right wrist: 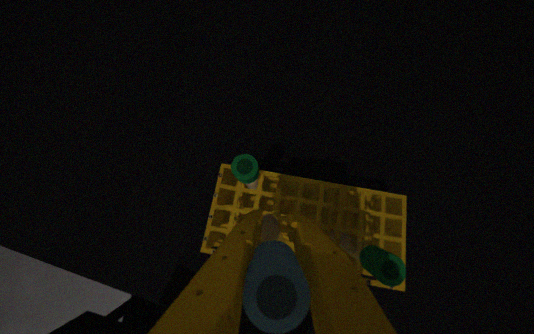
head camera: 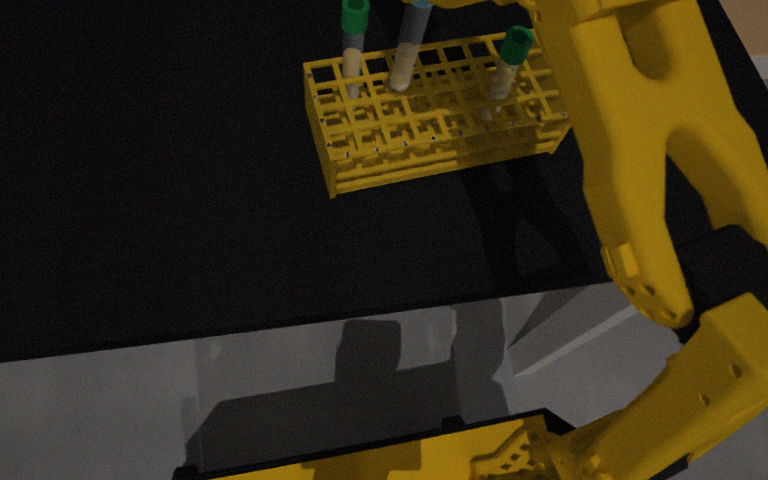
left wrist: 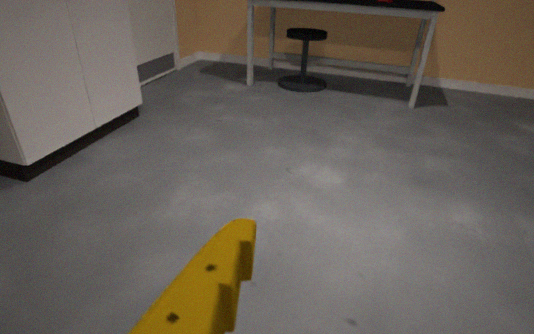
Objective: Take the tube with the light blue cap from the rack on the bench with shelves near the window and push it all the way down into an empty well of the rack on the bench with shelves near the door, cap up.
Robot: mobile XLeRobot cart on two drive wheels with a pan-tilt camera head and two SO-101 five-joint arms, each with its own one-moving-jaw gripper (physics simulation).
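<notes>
The tube with the light blue cap is held cap up and slightly tilted by my right gripper, whose two jaws press on its sides. Its rounded lower end shows in full over the back left part of the yellow rack in the head view, above the top grid. How high it hangs is hard to tell. Several wells around it are empty. In the head view the right fingertips are cut off by the top edge. My left gripper shows one notched jaw over the floor, fully open and empty.
One green-capped tube stands at the rack's back left, another towards its right end. The black bench top ends at a front edge. A white cabinet, a stool and another bench stand further off.
</notes>
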